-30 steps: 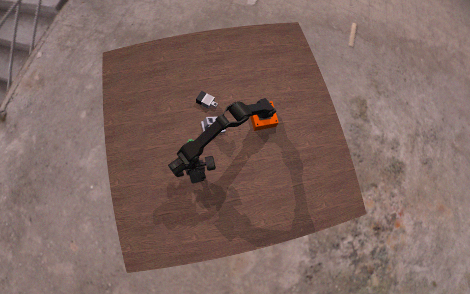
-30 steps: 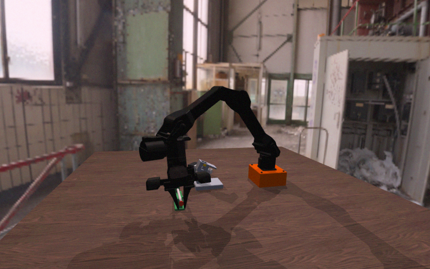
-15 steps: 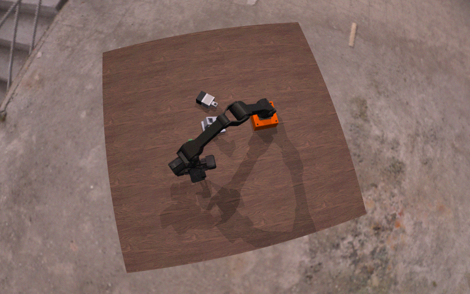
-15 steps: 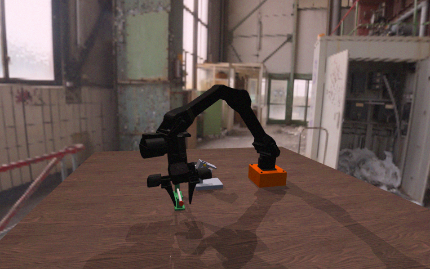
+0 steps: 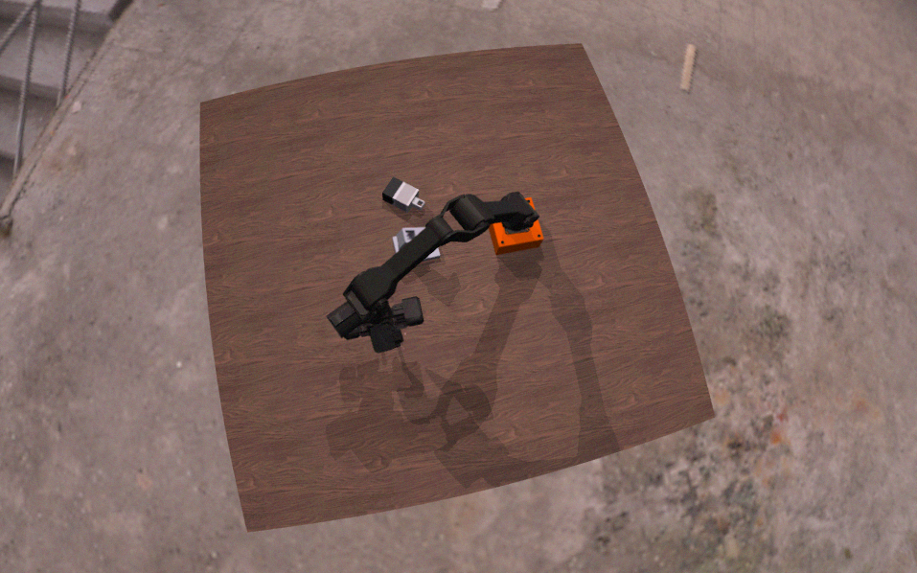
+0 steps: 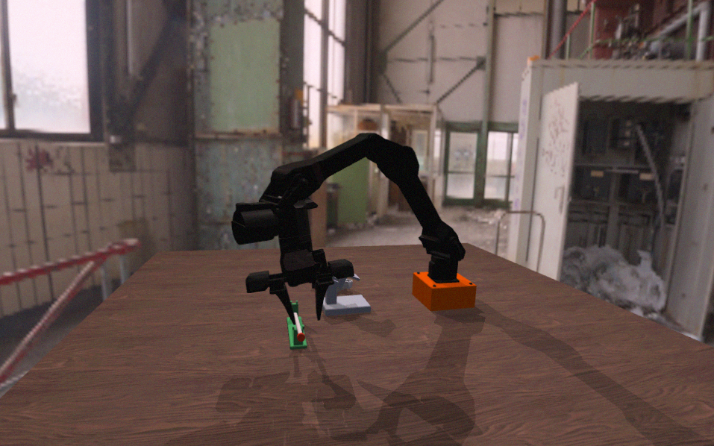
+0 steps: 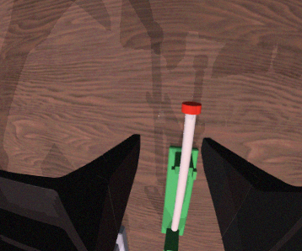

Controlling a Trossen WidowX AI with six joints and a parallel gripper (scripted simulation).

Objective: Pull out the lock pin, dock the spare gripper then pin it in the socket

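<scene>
My gripper tip is 100 mm to the left of the green stand, 40 mm above it and 10 mm short of it. The rest, counted from my gripper tip: grey mount (220 mm to the right, 100 mm behind, 20 mm below); then spare gripper (360 mm to the right, 100 mm behind, 50 mm below).
</scene>
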